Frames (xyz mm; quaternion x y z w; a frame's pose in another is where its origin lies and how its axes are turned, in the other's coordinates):
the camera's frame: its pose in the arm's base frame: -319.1 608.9 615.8 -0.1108 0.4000 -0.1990 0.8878
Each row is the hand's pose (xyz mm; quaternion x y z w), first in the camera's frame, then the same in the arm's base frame.
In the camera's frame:
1: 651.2 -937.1 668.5 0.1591 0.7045 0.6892 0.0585
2: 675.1 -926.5 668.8 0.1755 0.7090 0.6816 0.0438
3: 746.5 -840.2 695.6 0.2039 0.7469 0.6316 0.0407
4: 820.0 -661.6 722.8 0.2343 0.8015 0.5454 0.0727
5: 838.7 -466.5 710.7 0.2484 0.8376 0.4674 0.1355
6: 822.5 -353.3 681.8 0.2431 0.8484 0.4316 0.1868
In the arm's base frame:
1: 328.4 -493.7 953.7 -0.5506 -0.6935 -0.4585 0.0751
2: 345.8 -494.7 934.2 -0.5647 -0.6876 -0.4476 0.0896
3: 431.7 -447.9 873.5 -0.5778 -0.7088 -0.3883 0.1143
4: 543.7 -319.3 778.8 -0.5776 -0.7544 -0.2872 0.1216
5: 597.4 -153.2 689.0 -0.5591 -0.8001 -0.1958 0.0942
6: 595.8 -45.7 640.6 -0.5366 -0.8273 -0.1547 0.0607

